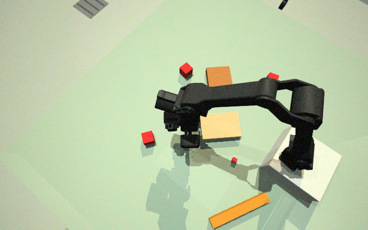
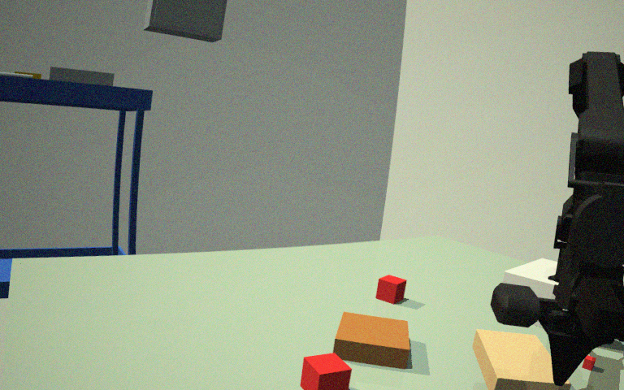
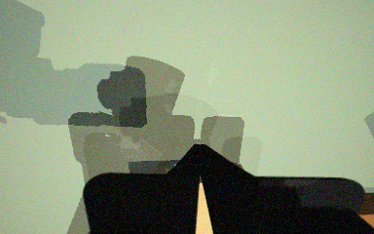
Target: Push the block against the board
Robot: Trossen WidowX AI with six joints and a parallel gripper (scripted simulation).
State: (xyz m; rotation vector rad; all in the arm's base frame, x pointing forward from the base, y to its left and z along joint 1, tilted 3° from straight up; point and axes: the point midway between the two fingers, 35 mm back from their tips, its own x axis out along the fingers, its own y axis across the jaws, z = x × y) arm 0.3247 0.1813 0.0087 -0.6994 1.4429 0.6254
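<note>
Right now my gripper tip is 100 mm to the left of the tan board, 70 mm past it and 40 mm above it. From my gripper tip the other things lie so: small red cube 200 mm behind, 50 mm to the right, 50 mm below; square block 250 mm to the right, 80 mm ahead, 40 mm below; orange board 330 mm behind, 60 mm to the left, 40 mm below.
</note>
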